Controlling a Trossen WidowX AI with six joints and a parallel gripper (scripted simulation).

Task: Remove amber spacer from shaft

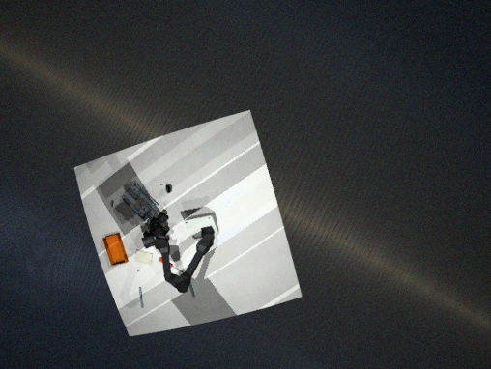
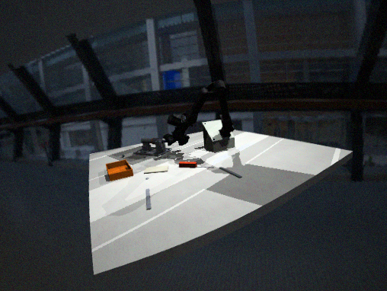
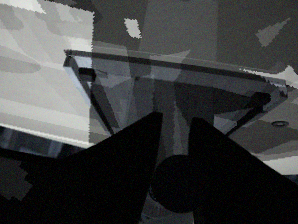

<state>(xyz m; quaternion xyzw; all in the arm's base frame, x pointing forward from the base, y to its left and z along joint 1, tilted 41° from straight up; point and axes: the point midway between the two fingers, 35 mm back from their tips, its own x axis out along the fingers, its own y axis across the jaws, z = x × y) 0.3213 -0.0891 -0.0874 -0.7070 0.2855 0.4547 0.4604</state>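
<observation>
The thin shaft lies 4 cm ahead of my gripper tip, 5 cm to the right of it and 3 cm above it. Round my gripper tip: cream card 17 cm ahead, 25 cm to the left, 5 cm below; dark object 14 cm behind, 15 cm to the right, 3 cm below; spacer 7 cm ahead, 10 cm to the right, 2 cm above.
</observation>
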